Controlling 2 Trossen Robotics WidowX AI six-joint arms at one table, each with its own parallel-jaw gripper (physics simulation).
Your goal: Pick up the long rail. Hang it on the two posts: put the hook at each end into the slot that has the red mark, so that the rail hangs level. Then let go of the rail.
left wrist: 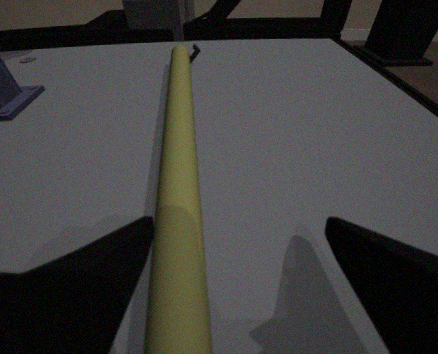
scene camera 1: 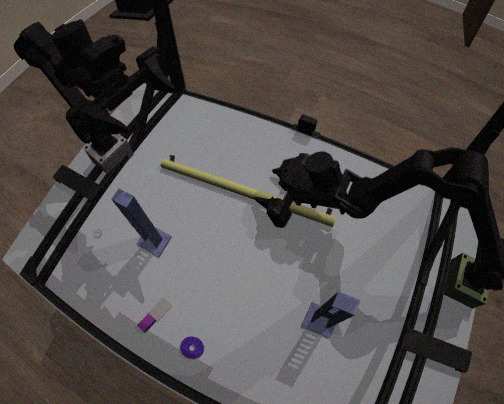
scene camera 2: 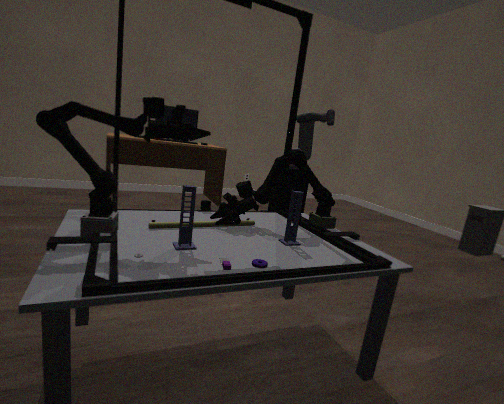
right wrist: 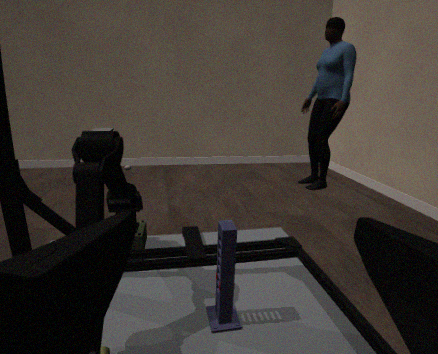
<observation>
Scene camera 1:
my left gripper
my right gripper
long yellow rail: touched by my left gripper
</observation>
